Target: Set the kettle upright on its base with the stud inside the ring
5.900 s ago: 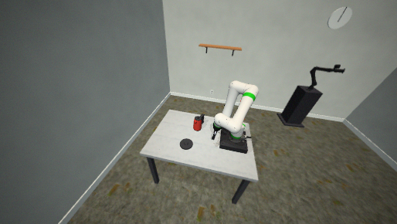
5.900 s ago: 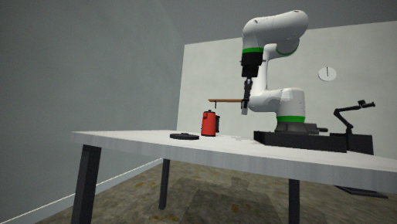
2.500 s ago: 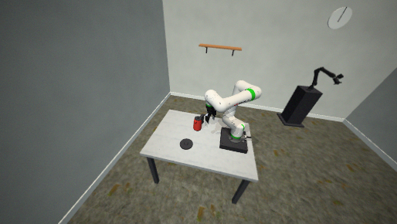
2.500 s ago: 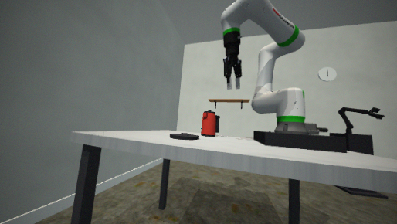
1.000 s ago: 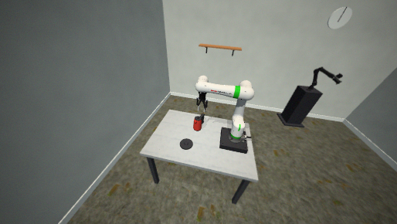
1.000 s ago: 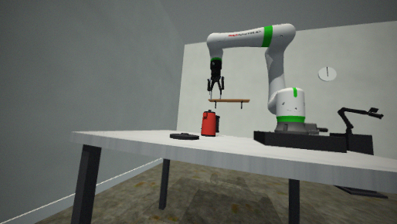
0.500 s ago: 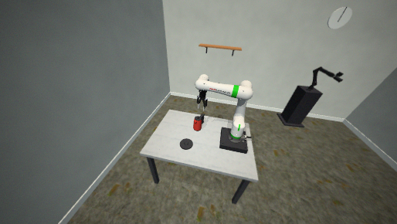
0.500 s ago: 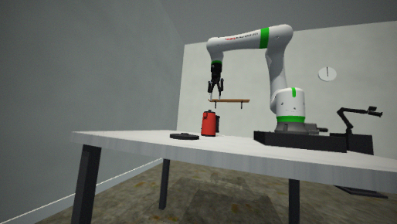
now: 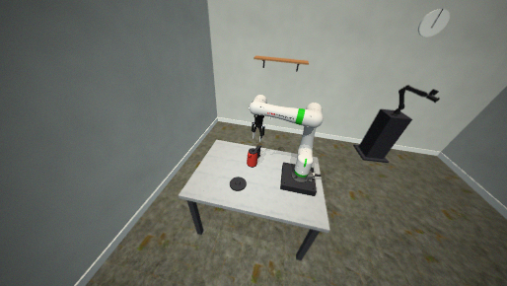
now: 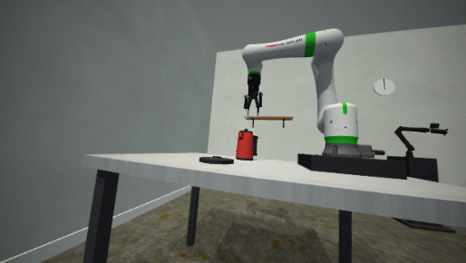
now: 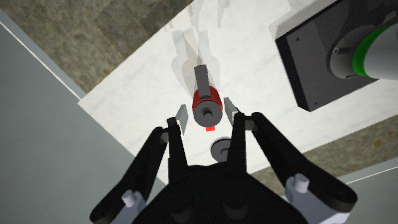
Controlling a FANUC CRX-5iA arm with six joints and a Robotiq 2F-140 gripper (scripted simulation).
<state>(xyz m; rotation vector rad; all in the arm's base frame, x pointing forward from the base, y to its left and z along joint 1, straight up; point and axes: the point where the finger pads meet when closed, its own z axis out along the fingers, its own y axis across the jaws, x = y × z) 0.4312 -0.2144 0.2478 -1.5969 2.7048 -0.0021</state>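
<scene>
The red kettle is 21 cm below my hand, 2 cm to the left of it and 1 cm ahead of it. Round my hand: round black base (34 cm to the left, 30 cm below, 13 cm ahead).
</scene>
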